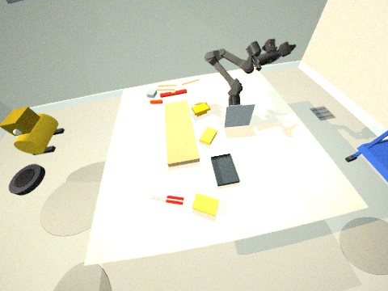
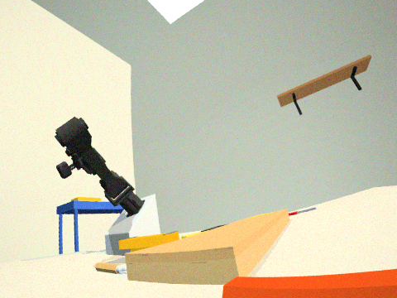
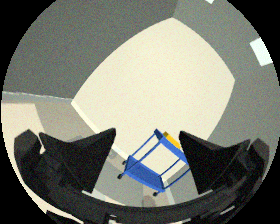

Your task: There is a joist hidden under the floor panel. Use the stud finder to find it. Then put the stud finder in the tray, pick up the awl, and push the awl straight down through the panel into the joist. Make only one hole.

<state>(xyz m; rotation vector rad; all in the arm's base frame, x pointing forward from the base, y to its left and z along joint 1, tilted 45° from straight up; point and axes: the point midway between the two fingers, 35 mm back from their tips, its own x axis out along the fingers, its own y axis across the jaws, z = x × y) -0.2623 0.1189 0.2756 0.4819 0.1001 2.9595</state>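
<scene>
Right now the yellow stud finder is 510 mm ahead of my gripper tip, 30 mm to the right of it and 380 mm below it. The rest, counted from my gripper tip: red level 700 mm ahead, 330 mm to the right, 380 mm below; dark tray 490 mm ahead, 440 mm to the left, 380 mm below; awl 530 mm ahead, 130 mm to the right, 390 mm below.
</scene>
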